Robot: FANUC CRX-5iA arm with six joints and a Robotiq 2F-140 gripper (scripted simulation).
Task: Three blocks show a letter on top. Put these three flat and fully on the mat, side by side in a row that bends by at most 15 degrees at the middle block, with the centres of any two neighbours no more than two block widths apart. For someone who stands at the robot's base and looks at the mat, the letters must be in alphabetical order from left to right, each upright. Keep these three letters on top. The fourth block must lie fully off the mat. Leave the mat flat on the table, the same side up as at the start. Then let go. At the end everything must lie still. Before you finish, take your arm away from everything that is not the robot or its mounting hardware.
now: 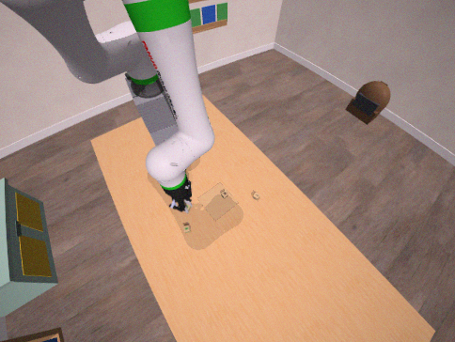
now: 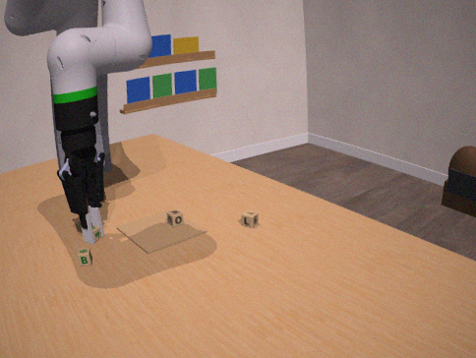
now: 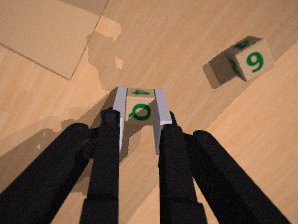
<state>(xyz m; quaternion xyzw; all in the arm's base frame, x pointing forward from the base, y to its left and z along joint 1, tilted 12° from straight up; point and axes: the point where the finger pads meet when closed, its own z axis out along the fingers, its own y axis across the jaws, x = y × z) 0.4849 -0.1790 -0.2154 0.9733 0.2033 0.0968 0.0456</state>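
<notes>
Now: the thin tan mat 6 cm ahead of my hand, 13 cm to the left of it and 3 cm below it.
</notes>
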